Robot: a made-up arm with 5 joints.
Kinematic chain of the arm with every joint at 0, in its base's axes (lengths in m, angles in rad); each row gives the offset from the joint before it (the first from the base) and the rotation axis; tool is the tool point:
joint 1: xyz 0 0 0.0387 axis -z
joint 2: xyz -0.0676 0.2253 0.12 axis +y
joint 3: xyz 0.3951 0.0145 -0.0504 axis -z
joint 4: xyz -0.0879 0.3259 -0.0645 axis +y
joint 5: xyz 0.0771 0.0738 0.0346 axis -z
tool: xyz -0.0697 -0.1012 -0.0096
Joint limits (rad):
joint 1: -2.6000..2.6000
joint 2: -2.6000..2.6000
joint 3: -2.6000..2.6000
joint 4: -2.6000..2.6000
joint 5: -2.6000..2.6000
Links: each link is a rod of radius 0.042 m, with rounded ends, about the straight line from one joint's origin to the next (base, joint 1, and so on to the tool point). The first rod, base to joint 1, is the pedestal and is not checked.
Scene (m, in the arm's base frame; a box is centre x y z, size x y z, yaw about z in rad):
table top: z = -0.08
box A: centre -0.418 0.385 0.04 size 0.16 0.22 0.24 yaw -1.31
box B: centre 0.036 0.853 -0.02 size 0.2 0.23 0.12 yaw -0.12
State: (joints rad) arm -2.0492 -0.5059 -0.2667 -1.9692 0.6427
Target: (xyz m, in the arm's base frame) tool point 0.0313 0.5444 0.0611
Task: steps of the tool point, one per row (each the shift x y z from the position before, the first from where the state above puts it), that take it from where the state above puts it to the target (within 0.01 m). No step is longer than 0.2 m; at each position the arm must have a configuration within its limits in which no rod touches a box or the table.
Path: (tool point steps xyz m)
1: 0.1127 0.0803 -0.0342
2: 0.1396 0.0707 -0.0179
3: 0.1577 0.0484 0.0111
4: 0.1597 0.0172 0.0481
5: 0.1415 -0.0139 0.0860
6: 0.1052 -0.0340 0.1171
7: -0.0706 -0.0071 -0.1199
8: -0.0918 0.0358 -0.0866
9: -0.0825 0.0804 -0.0497
10: -0.0443 0.1143 -0.0179
11: 0.0138 0.1274 0.0015
12: 0.0779 0.1132 0.0048

